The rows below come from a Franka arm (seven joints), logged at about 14 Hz.
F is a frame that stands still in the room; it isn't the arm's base.
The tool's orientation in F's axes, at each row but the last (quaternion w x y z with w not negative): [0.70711, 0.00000, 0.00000, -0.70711]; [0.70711, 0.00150, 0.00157, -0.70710]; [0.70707, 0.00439, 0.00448, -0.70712]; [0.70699, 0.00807, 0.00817, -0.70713]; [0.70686, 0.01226, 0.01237, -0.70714]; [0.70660, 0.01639, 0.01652, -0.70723]
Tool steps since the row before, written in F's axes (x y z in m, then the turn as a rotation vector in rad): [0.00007, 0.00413, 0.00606, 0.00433, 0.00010, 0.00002]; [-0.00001, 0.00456, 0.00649, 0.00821, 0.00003, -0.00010]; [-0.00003, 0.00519, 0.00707, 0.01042, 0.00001, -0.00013]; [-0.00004, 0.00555, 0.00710, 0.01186, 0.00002, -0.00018]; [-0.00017, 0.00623, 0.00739, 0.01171, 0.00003, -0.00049]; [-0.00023, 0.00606, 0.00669, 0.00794, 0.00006, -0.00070]
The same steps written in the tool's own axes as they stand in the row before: [-0.00413, 0.00007, 0.00606, -0.00010, 0.00433, 0.00002]; [-0.00459, -0.00001, 0.00647, -0.00003, 0.00821, -0.00010]; [-0.00528, -0.00003, 0.00700, -0.00001, 0.01042, -0.00013]; [-0.00571, -0.00004, 0.00697, -0.00002, 0.01186, -0.00018]; [-0.00648, -0.00017, 0.00717, -0.00002, 0.01171, -0.00049]; [-0.00636, -0.00024, 0.00640, -0.00003, 0.00794, -0.00070]
